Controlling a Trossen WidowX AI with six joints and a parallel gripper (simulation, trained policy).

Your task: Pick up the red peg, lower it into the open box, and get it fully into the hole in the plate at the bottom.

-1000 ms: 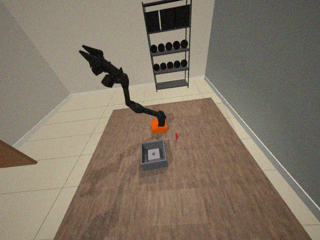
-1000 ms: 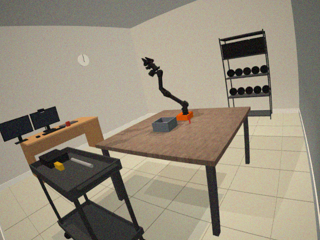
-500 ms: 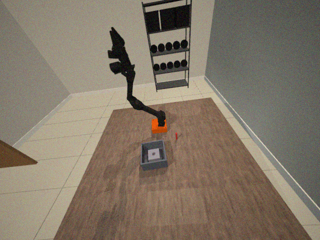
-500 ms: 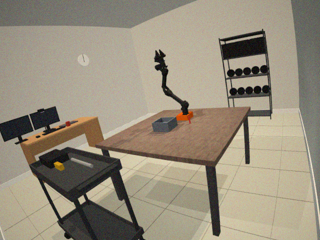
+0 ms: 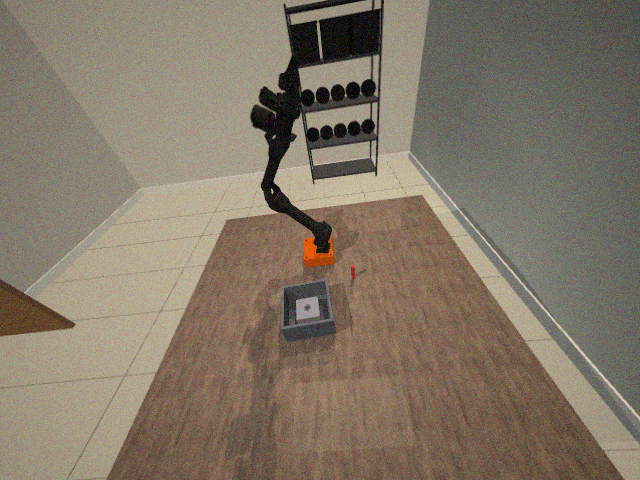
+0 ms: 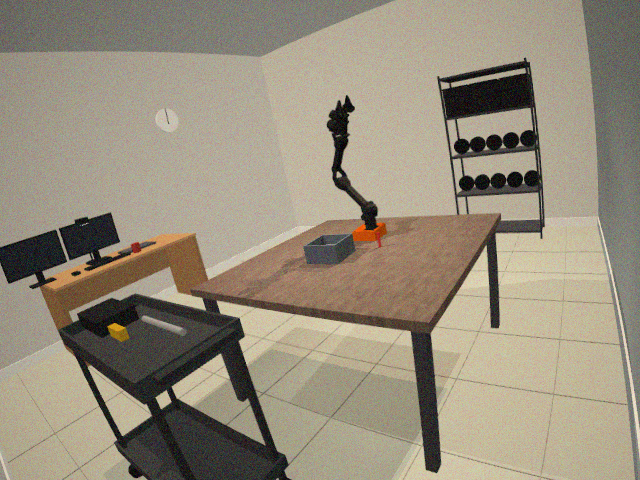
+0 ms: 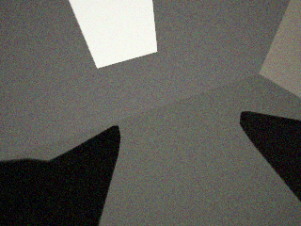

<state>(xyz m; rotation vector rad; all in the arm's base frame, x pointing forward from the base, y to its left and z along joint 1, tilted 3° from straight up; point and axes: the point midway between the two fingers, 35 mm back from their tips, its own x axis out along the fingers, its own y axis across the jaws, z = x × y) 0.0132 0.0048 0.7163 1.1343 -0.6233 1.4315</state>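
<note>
Now: gripper tip 70 mm short of the red peg, 130 mm to the right of it and 760 mm above it. From my gripper tip the other things lie so: grey box (280 mm ahead, 30 mm to the right, 780 mm below).
</note>
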